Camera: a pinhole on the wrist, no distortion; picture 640 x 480 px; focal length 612.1 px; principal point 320.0 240.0 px. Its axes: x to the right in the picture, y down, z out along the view. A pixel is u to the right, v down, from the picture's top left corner.
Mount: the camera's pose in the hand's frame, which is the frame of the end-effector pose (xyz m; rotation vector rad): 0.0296 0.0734 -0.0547 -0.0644 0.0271 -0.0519
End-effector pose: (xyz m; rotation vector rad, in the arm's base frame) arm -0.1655 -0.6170 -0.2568 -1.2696 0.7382 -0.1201
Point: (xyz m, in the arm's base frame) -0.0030 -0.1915 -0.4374
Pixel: 259.6 419.9
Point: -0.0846 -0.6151 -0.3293
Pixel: outside the picture
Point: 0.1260 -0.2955 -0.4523
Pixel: 462.3 358.8
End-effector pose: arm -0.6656 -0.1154 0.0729 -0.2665 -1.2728 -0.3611
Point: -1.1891 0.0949 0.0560
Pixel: 97.2 89.3
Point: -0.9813 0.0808 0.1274
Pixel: 191.1 161.6
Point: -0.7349 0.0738 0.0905
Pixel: 131.8 413.8
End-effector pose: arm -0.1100 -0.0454 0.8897 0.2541 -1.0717 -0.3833
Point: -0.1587 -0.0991 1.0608
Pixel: outside the picture
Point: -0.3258 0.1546 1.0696
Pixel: 178.4 448.4
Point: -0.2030 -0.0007 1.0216
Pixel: 359.7 205.7
